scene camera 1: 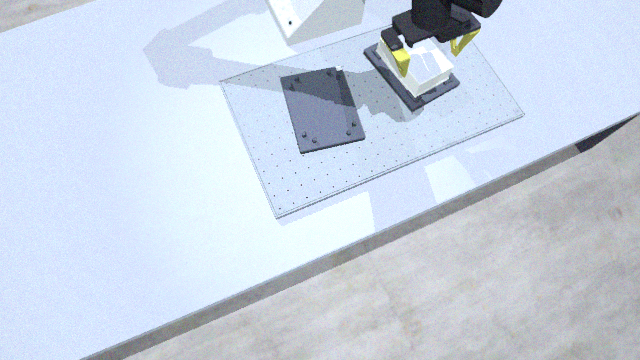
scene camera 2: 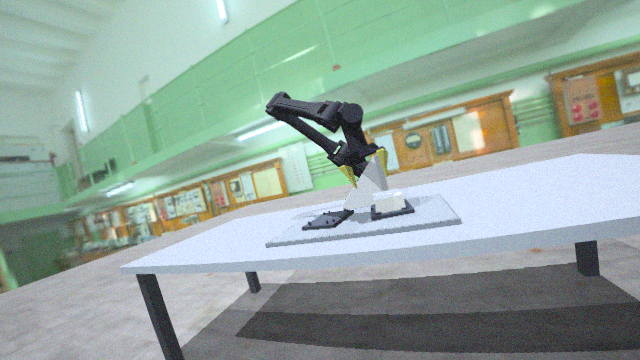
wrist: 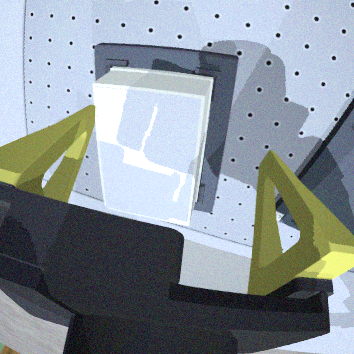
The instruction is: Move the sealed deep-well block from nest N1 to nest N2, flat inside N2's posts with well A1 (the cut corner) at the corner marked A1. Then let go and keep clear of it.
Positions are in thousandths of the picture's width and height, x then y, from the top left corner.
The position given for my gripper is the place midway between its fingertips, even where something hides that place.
Labels:
my gripper: scene camera 1 670,179; scene camera 2 580,507; wrist 513,380

